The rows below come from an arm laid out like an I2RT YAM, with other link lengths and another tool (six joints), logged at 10 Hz.
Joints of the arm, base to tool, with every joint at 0 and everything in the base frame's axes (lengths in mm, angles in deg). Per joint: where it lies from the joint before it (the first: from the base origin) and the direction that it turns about. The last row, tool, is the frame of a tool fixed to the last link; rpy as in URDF.
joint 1: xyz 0.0 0.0 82.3 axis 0 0 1
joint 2: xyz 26.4 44.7 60.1 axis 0 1 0
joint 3: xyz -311.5 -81.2 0.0 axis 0 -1 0
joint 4: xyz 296.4 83.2 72.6 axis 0 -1 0
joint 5: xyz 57.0 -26.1 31.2 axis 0 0 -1
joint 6: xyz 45.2 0.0 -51.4 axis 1 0 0
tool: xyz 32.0 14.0 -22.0 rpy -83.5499 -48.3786 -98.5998
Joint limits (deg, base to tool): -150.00..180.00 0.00..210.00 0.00..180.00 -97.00..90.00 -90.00..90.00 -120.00..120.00
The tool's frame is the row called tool.
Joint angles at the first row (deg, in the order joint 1, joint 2, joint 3, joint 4, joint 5, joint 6):
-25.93, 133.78, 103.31, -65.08, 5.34, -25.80
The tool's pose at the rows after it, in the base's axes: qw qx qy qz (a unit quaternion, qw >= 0); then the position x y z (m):
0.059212, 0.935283, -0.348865, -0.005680, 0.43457, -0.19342, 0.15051
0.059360, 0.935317, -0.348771, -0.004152, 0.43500, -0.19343, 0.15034
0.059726, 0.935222, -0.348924, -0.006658, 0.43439, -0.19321, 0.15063
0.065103, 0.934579, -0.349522, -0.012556, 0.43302, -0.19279, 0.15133
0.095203, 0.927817, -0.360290, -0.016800, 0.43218, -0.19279, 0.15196
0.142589, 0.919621, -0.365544, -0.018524, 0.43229, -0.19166, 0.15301
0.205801, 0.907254, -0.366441, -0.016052, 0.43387, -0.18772, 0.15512
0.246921, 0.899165, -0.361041, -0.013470, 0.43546, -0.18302, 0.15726
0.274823, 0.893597, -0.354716, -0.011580, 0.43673, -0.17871, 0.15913
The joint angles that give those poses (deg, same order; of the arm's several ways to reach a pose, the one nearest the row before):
-25.98, 133.78, 103.31, -65.06, 5.32, -25.78
-25.96, 133.78, 103.31, -64.88, 5.32, -25.78
-25.96, 133.77, 103.31, -65.17, 5.39, -25.74
-25.89, 133.78, 103.31, -65.80, 6.04, -25.47
-25.52, 133.77, 103.31, -66.17, 9.32, -23.29
-24.67, 133.78, 103.31, -66.41, 14.57, -20.93
-23.18, 133.78, 103.31, -66.70, 21.63, -17.98
-21.93, 133.77, 103.31, -67.09, 26.30, -16.34
-20.95, 133.78, 103.31, -67.51, 29.52, -15.31

